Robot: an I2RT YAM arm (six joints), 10 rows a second.
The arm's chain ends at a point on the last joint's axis. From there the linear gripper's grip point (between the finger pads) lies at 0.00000 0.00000 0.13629 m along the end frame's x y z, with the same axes.
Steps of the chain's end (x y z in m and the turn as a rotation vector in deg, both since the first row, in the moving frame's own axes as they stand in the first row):
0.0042 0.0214 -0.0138 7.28 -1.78 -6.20
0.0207 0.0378 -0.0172 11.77 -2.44 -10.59
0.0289 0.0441 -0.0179 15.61 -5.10 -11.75
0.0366 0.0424 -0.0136 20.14 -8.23 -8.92
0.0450 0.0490 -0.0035 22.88 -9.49 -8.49
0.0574 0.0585 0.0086 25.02 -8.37 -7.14
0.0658 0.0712 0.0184 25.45 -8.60 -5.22
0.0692 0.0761 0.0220 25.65 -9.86 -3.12
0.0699 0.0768 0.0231 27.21 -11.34 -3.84
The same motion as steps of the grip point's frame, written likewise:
-0.0009 0.0044 -0.0150 7.28 -1.78 -6.20
0.0124 0.0107 -0.0202 11.77 -2.44 -10.59
0.0132 0.0090 -0.0234 15.61 -5.10 -11.75
0.0139 -0.0027 -0.0233 20.14 -8.23 -8.92
0.0192 -0.0019 -0.0160 22.88 -9.49 -8.49
0.0346 0.0024 -0.0056 25.02 -8.37 -7.14
0.0434 0.0139 0.0037 25.45 -8.60 -5.22
0.0450 0.0181 0.0066 25.65 -9.86 -3.12
0.0420 0.0158 0.0055 27.21 -11.34 -3.84

